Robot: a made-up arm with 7 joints.
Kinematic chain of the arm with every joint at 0, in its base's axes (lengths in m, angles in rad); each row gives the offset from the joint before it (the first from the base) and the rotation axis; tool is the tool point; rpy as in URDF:
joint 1: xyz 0 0 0.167 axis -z
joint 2: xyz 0 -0.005 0.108 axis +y
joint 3: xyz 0 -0.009 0.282 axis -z
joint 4: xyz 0 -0.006 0.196 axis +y
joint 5: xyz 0 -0.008 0.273 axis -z
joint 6: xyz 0 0 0.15 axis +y
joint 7: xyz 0 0 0.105 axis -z
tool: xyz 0 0 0 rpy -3.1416 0 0
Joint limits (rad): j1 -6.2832..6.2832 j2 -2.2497..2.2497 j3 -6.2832..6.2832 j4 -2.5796..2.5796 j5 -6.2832..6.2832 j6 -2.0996..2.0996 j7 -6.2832..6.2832
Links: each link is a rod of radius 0.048 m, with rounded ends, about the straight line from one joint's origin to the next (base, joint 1, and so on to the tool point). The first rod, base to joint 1, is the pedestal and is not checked.
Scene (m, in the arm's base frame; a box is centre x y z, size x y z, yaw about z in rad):
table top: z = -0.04
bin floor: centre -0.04 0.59 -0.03 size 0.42 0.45 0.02 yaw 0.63
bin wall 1: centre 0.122 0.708 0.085 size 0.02 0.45 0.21 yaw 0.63
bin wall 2: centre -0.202 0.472 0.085 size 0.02 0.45 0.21 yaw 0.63
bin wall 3: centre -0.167 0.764 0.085 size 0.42 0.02 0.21 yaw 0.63
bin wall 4: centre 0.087 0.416 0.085 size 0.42 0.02 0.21 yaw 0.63
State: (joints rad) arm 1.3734 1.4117 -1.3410 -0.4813 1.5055 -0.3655 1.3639
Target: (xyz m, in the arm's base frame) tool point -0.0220 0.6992 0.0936
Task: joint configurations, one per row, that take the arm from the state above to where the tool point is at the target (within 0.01 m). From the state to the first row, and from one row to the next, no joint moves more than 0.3 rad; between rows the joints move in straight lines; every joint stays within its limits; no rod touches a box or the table.
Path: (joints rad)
1: 1.1039 1.3353 -1.5577 -0.5914 1.5066 -0.3233 1.3639
2: 0.8343 1.2590 -1.7743 -0.7015 1.5077 -0.2811 1.3639
3: 0.5648 1.1826 -1.9910 -0.8116 1.5088 -0.2389 1.3639
4: 0.2953 1.1062 -2.2077 -0.9218 1.5099 -0.1967 1.3639
5: 0.0257 1.0298 -2.4244 -1.0319 1.5110 -0.1545 1.3639
6: -0.2438 0.9535 -2.6410 -1.1420 1.5120 -0.1123 1.3639
7: -0.5133 0.8771 -2.8577 -1.2521 1.5131 -0.0701 1.3639
8: -0.7828 0.8007 -3.0744 -1.3622 1.5142 -0.0278 1.3639
9: -1.0524 0.7244 -3.2910 -1.4723 1.5153 0.0144 1.3639
10: -1.3219 0.6480 -3.5077 -1.5824 1.5164 0.0566 1.3639
11: -1.3422 0.8483 -3.4810 -1.5574 1.5161 0.0506 1.3639
12: -1.3626 1.0486 -3.4544 -1.5324 1.5158 0.0446 1.3639

